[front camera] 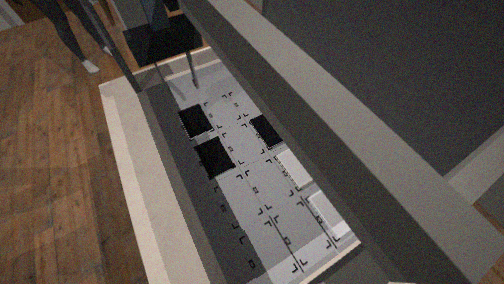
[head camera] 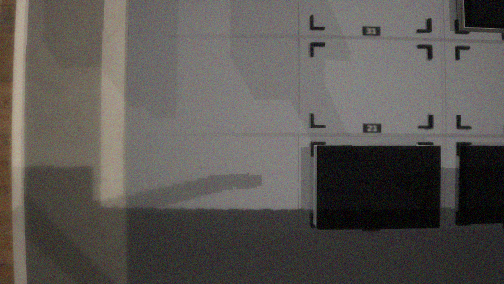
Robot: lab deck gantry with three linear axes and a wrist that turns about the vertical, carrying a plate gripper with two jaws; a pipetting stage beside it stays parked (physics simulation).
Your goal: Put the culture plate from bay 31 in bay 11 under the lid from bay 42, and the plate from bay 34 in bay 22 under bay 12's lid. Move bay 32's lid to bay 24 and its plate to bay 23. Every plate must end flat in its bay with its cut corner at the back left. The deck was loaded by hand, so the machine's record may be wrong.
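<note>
My gripper is raised at the far left end of the deck in the front view, its two thin jaws apart with no plate seen between them; it does not show in the head view. A black lid lies in bay 11, with a pale plate edge at its left. Another black lid lies in bay 12. A black lid covers bay 32. Pale plates stand in bay 33 and bay 34. Bays 31 and 21 hold no plate. Cut corners cannot be made out.
A long grey beam crosses the front view and hides the deck's back row. A dark slab is above the jaws. The deck's pale raised rim runs along its edges. A person's legs show beyond the far end.
</note>
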